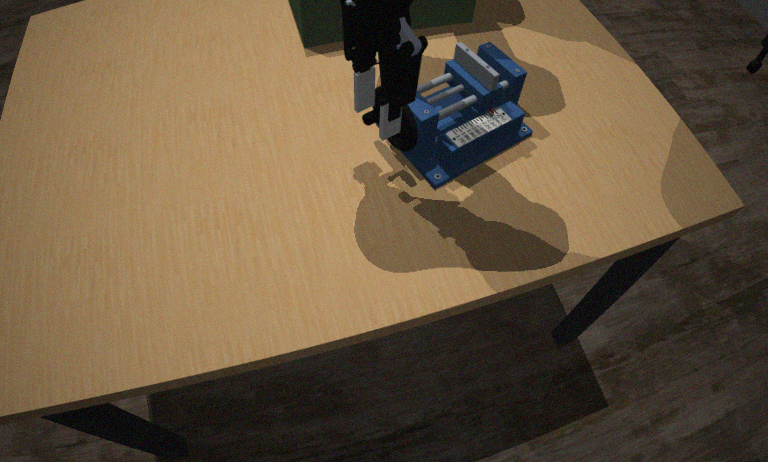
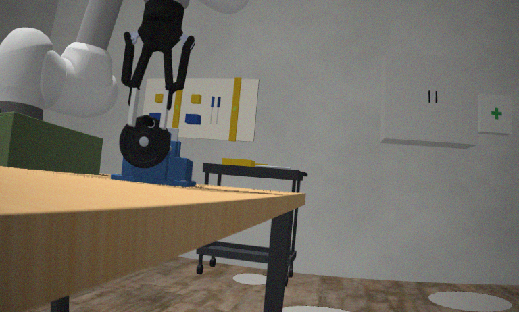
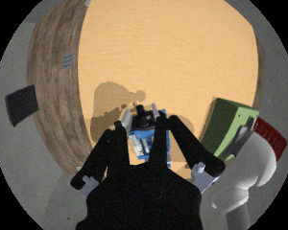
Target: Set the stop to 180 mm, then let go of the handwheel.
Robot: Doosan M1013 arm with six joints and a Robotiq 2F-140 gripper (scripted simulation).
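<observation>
Now: hand 1 cm past the handwheel, 2 cm to the right of it and 3 cm above it. Round my hand: stop plate: 4 cm behind, 17 cm to the left, 4 cm below.
</observation>
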